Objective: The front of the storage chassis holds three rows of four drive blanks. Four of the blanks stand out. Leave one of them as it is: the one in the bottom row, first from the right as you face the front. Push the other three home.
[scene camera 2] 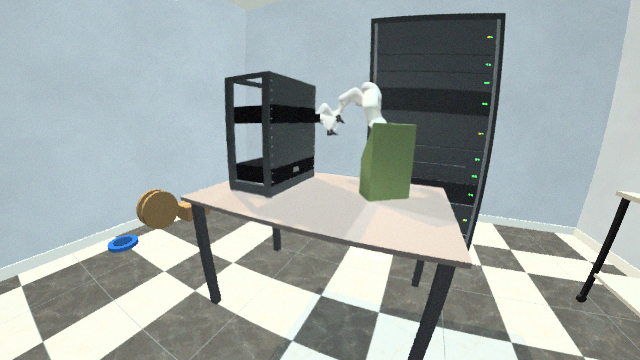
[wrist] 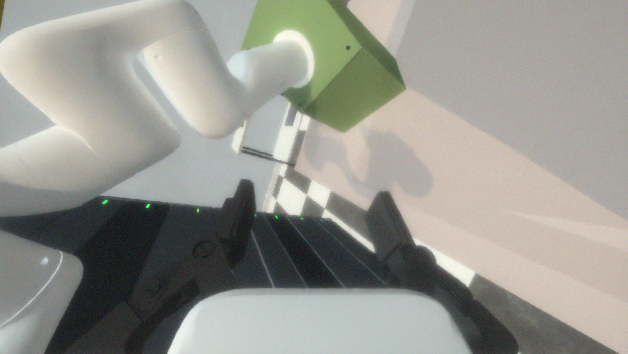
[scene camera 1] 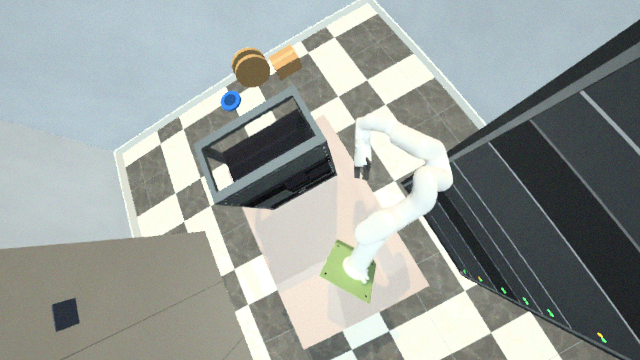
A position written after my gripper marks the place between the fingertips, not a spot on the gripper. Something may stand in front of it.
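Scene camera 1 gives me a rack frame (scene camera 1: pixel 291 156). In scene camera 2 I can see the rack frame (scene camera 2: pixel 287 113) too. The wrist view is where I find my gripper (wrist: pixel 315 199), while the rack frame is out of frame in the wrist view.
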